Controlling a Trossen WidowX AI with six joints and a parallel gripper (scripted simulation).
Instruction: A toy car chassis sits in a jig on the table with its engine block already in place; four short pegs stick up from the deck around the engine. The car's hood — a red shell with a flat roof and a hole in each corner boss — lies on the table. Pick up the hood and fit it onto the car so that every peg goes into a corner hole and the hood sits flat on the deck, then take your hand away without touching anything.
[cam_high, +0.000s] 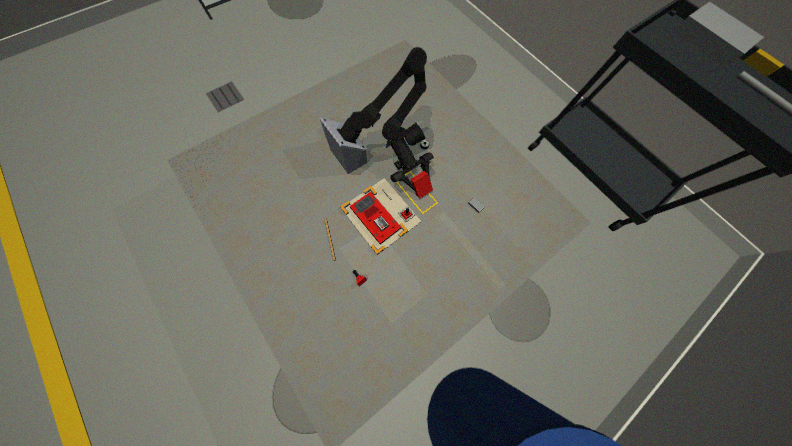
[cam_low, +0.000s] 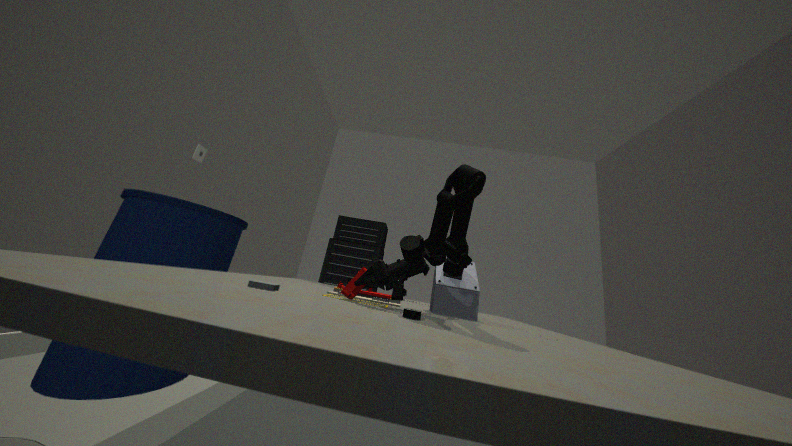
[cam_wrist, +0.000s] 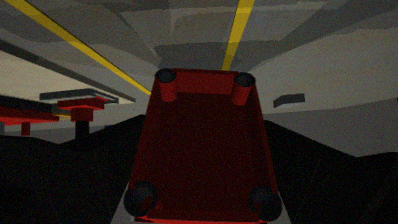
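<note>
Now: gripper tip 1 cm below the red hood. From my gripper tip the other things lie so: grey engine block (5 cm ahead, 22 cm to the right, 2 cm below); thin orange rod (1 cm behind, 43 cm to the right, 4 cm below).
</note>
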